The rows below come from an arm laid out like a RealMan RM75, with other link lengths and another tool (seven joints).
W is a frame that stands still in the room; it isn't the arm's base.
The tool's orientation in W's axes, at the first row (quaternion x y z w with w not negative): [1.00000 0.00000 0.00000 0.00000]
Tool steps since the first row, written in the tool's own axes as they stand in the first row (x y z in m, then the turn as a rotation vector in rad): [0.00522 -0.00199 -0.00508 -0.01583 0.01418 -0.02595]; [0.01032 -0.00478 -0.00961 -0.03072 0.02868 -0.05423]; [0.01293 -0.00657 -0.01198 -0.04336 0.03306 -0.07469]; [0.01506 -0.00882 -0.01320 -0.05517 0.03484 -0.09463]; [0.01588 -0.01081 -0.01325 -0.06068 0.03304 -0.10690]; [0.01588 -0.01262 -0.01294 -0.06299 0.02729 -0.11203]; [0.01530 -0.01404 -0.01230 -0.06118 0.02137 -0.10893]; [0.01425 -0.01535 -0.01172 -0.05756 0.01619 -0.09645]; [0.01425 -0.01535 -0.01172 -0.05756 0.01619 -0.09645]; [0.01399 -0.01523 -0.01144 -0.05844 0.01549 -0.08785]
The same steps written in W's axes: [0.00522 0.00199 0.00508 -0.01583 -0.01418 0.02595]; [0.01032 0.00478 0.00961 -0.03072 -0.02868 0.05423]; [0.01293 0.00657 0.01198 -0.04336 -0.03306 0.07469]; [0.01506 0.00882 0.01320 -0.05517 -0.03484 0.09463]; [0.01588 0.01081 0.01325 -0.06068 -0.03304 0.10690]; [0.01588 0.01262 0.01294 -0.06299 -0.02729 0.11203]; [0.01530 0.01404 0.01230 -0.06118 -0.02137 0.10893]; [0.01425 0.01535 0.01172 -0.05756 -0.01619 0.09645]; [0.01425 0.01535 0.01172 -0.05756 -0.01619 0.09645]; [0.01399 0.01523 0.01144 -0.05844 -0.01549 0.08785]
